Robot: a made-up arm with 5 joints.
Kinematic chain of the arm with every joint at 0, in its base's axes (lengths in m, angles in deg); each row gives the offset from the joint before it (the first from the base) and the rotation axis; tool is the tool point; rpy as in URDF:
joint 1: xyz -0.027 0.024 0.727 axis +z
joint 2: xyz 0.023 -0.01 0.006 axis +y
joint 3: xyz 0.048 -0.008 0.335 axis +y
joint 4: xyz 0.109 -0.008 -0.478 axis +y
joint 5: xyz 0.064 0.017 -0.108 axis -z
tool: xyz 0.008 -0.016 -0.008 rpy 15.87 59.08 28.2
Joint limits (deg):
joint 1: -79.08..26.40
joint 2: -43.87..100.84
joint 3: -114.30..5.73
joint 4: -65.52..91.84
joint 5: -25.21..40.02
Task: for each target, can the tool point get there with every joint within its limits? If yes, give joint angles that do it. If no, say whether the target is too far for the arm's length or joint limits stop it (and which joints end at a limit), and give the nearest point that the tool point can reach.
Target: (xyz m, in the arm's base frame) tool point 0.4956 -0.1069 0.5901
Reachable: yes | joints -11.23 18.30 -33.55 -38.94 16.30
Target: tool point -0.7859 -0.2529 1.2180
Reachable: no: joint limits stop it (at a limit: joint 2, joint 3, joint 4, joint 5) | nearest point -0.2482 -0.0567 1.5220 | short by 0.648 m
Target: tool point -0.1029 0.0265 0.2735
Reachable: yes | joints -22.62 85.01 -23.81 -2.68 26.93
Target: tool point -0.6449 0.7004 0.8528
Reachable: no: joint limits stop it (at a limit: joint 2, joint 3, joint 5) | nearest point -0.2174 0.2325 0.6896 | short by 0.654 m
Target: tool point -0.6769 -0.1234 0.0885
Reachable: no: joint limits stop it (at a limit: joint 2, joint 5) | nearest point -0.2361 -0.0234 0.3274 | short by 0.511 m
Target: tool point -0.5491 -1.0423 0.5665
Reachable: no: too far | nearest point 0.1190 -0.8747 0.5733 | short by 0.689 m
